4 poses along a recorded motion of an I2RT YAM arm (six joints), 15 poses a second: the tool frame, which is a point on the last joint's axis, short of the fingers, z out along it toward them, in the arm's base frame.
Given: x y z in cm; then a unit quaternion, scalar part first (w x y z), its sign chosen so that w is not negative.
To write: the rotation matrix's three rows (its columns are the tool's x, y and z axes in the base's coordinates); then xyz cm. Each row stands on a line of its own. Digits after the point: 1 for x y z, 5 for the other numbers.
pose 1, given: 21.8, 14.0, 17.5, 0.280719, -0.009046, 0.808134, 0.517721
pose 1, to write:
-0.84223, -0.30529, 0.44435
0.27605, 0.46377, 0.84185
-0.46308, 0.83170, -0.30632
21.8, 14.0, 17.5

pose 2, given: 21.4, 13.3, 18.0, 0.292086, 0.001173, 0.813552, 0.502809
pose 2, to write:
-0.82937, -0.29182, 0.47643
0.29564, 0.49436, 0.81744
-0.47408, 0.81881, -0.32374
21.4, 13.3, 18.0

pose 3, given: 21.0, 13.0, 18.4, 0.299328, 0.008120, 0.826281, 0.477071
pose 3, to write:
-0.82067, -0.27218, 0.50241
0.29902, 0.54467, 0.78353
-0.48691, 0.79325, -0.36561
21.0, 13.0, 18.4

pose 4, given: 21.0, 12.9, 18.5, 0.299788, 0.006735, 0.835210, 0.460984
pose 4, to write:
-0.82016, -0.26514, 0.50698
0.28765, 0.57490, 0.76600
-0.49456, 0.77407, -0.39524
21.0, 12.9, 18.5

